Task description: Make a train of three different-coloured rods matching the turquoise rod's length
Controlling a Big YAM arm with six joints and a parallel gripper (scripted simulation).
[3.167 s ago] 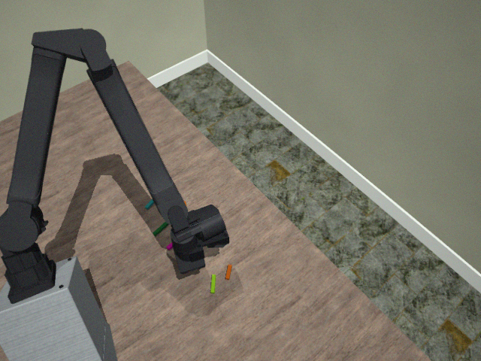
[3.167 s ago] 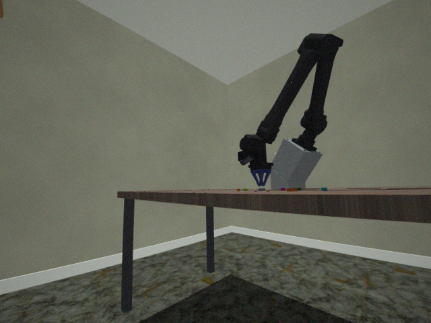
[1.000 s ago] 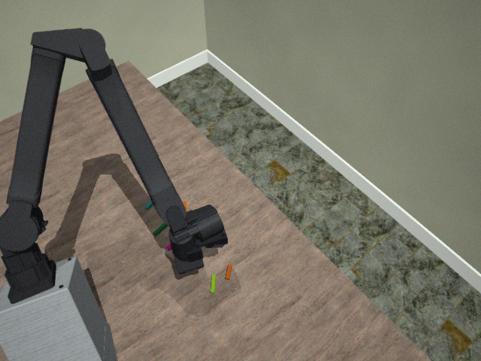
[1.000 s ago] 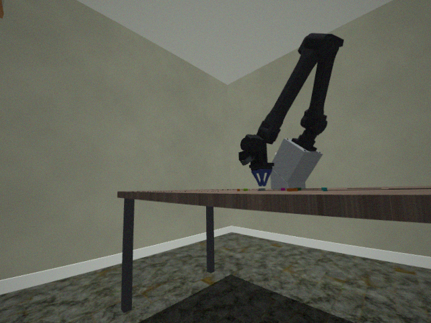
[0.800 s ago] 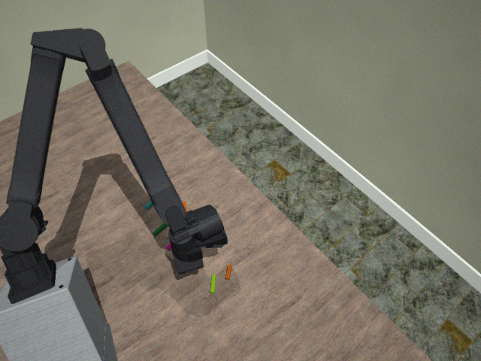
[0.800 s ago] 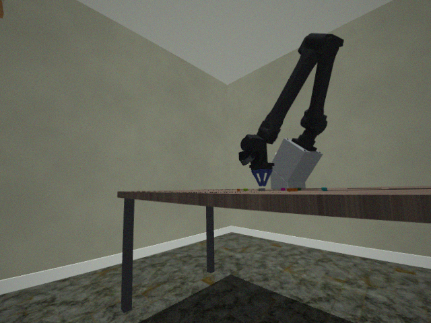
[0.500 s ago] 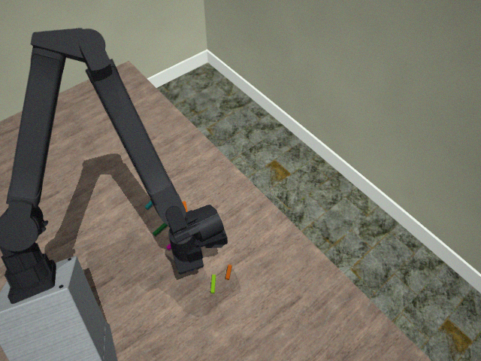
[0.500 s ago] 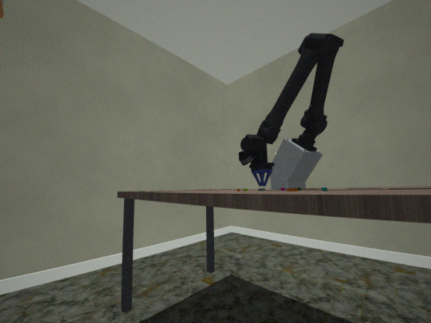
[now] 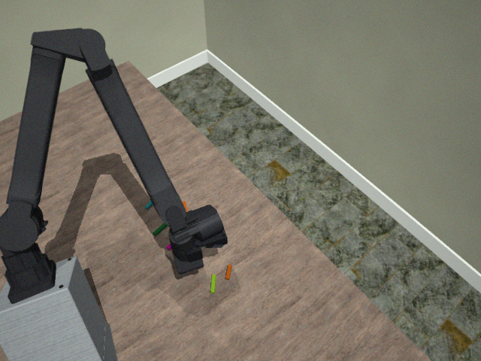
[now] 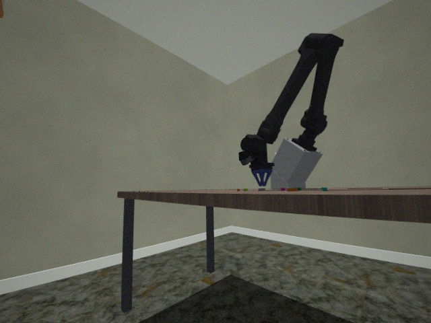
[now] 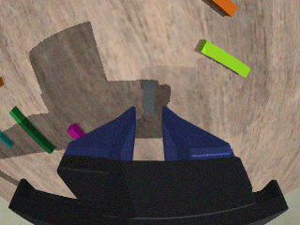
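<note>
My gripper is now 2 cm above the grey rod. Also, from my hand: lime rod: 4 cm ahead, 7 cm to the right, 2 cm below; then magenta rod: 3 cm behind, 9 cm to the left, 2 cm below; then green rod: 2 cm behind, 16 cm to the left, 2 cm below.
</note>
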